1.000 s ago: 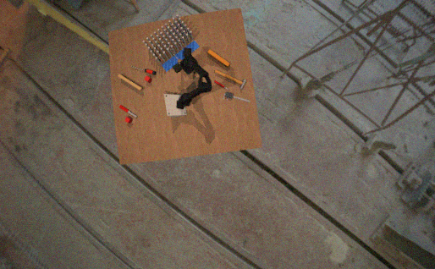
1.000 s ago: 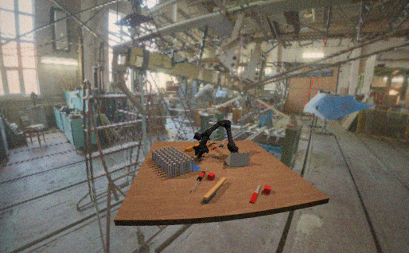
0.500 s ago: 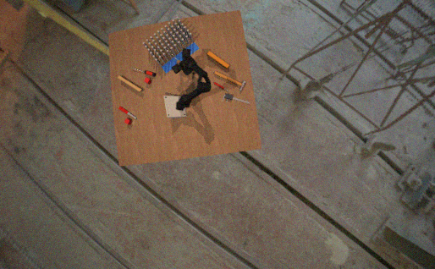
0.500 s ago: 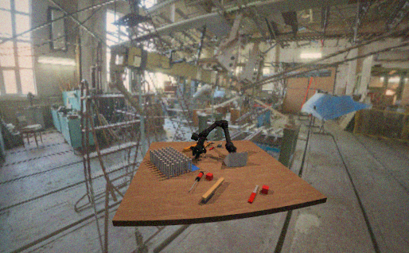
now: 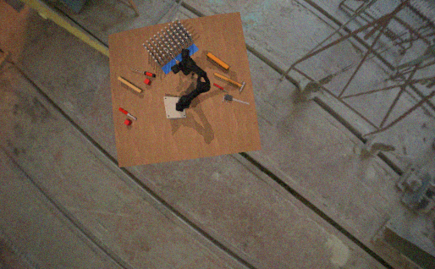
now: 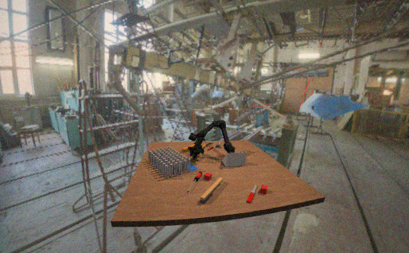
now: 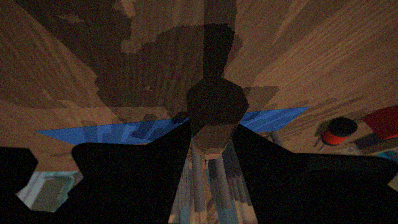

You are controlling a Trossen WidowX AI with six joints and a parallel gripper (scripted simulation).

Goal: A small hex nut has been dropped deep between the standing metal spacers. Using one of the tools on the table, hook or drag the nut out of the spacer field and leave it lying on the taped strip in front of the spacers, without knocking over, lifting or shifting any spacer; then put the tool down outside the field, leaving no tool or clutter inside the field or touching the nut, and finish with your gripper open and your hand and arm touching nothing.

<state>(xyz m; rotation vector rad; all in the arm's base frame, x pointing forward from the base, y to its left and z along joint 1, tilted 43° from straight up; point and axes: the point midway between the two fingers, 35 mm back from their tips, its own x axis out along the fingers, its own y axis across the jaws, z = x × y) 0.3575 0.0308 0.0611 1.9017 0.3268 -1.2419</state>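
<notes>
My gripper tip is now 8 cm short of the blue taped strip, 3 cm above it and 1 cm to the right of it. Also, from my gripper tip: thin hook tool 8 cm ahead, 6 cm to the left; orange bar 33 cm to the right, 3 cm ahead, 2 cm below.
</notes>
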